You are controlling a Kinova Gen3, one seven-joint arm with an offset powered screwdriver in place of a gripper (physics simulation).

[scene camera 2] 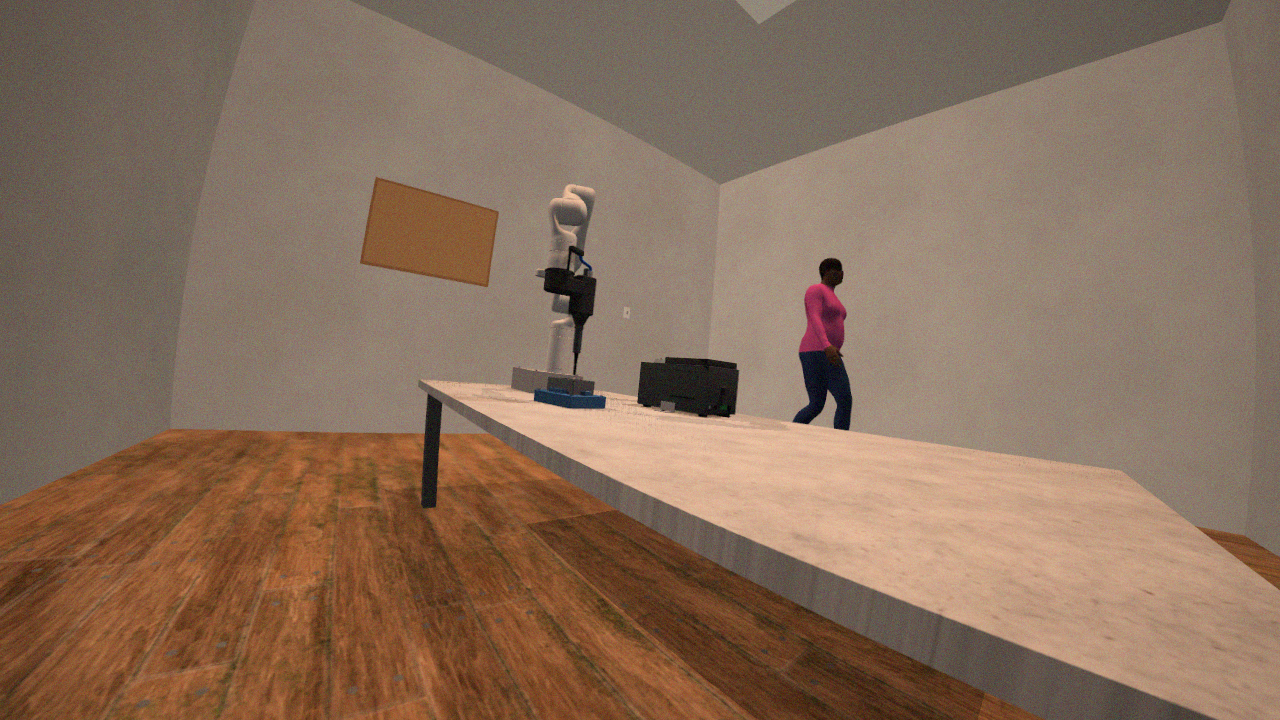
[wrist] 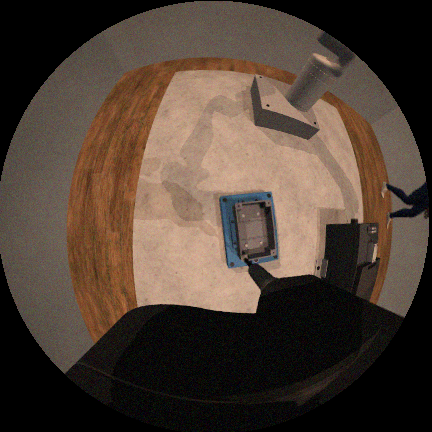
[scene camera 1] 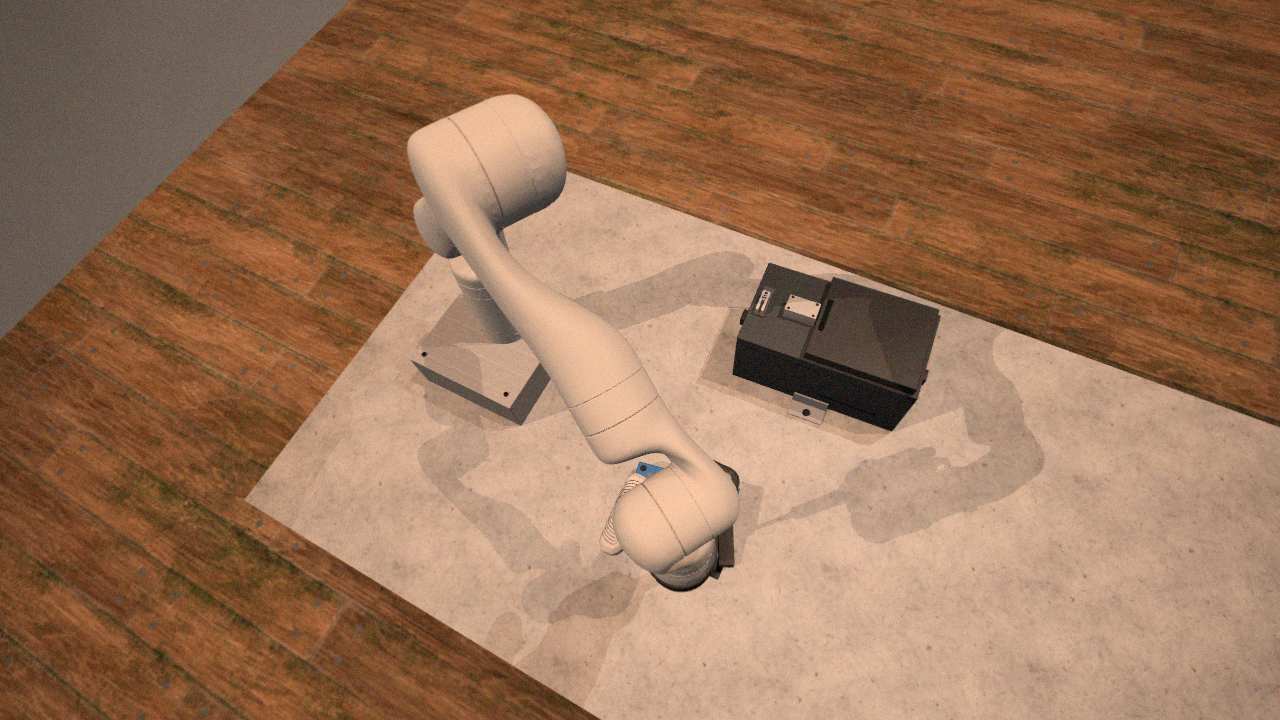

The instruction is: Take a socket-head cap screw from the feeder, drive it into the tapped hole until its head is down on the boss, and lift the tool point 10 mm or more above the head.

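Observation:
The dark powered screwdriver (scene camera 2: 574, 372) (wrist: 246, 260) points down at the grey open-topped housing (scene camera 2: 571, 385) (wrist: 238, 227), with its tip at the housing's lower-left corner boss in the wrist view. Whether the tip touches a screw or the boss is too small to tell, and no screw can be made out at the tip. The housing sits on a blue plate (scene camera 1: 653, 468) (scene camera 2: 570, 401) (wrist: 228, 245). In scene camera 1 the arm hides the tool and most of the plate. The black feeder (scene camera 1: 832, 344) (scene camera 2: 687, 385) (wrist: 341, 245) stands apart from the plate.
The arm's grey base block (scene camera 1: 474, 380) (wrist: 280, 117) stands toward one end of the pale table (scene camera 1: 1029, 608) (scene camera 2: 805, 501) (wrist: 170, 270). A small metal bracket (scene camera 1: 807, 409) (wrist: 322, 268) is at the feeder's side. A person in pink (scene camera 2: 823, 317) stands beyond the table.

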